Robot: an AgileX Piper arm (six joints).
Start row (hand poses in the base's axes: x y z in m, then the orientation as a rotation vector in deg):
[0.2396 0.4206 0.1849 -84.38 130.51 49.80]
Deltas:
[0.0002 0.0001 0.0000 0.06 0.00 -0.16]
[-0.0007 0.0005 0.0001 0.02 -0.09 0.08]
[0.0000 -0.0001 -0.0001 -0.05 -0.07 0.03]
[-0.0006 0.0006 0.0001 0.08 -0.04 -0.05]
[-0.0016 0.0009 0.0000 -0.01 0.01 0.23]
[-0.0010 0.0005 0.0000 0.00 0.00 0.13]
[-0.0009 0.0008 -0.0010 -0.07 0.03 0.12]
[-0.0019 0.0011 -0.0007 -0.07 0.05 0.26]
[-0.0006 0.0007 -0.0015 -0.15 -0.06 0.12]
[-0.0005 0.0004 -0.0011 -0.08 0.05 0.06]
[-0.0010 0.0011 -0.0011 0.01 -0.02 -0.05]
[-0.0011 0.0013 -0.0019 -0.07 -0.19 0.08]
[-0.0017 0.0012 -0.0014 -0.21 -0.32 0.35]
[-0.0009 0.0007 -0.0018 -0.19 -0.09 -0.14]
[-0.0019 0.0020 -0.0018 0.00 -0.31 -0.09]
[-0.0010 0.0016 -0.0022 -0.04 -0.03 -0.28]
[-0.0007 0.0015 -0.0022 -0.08 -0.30 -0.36]
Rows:
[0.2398 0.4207 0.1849 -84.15 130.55 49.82]
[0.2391 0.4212 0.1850 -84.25 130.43 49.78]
[0.2391 0.4211 0.1849 -84.32 130.40 49.67]
[0.2385 0.4217 0.1850 -84.23 130.34 49.70]
[0.2369 0.4226 0.1850 -84.52 130.23 49.76]
[0.2359 0.4231 0.1850 -84.68 130.16 49.80]
[0.2350 0.4239 0.1840 -84.86 130.17 49.79]
[0.2331 0.4250 0.1833 -85.21 130.12 49.84]
[0.2325 0.4257 0.1818 -85.43 130.13 49.67]
[0.2320 0.4261 0.1807 -85.53 130.19 49.65]
[0.2310 0.4272 0.1796 -85.46 130.20 49.63]
[0.2299 0.4285 0.1777 -85.61 130.07 49.40]
[0.2282 0.4297 0.1763 -86.17 129.81 48.99]
[0.2273 0.4304 0.1745 -86.08 129.97 48.67]
[0.2254 0.4324 0.1727 -86.00 129.80 48.35]
[0.2244 0.4340 0.1705 -85.67 129.97 48.20]
[0.2237 0.4355 0.1683 -85.28 130.02 47.74]

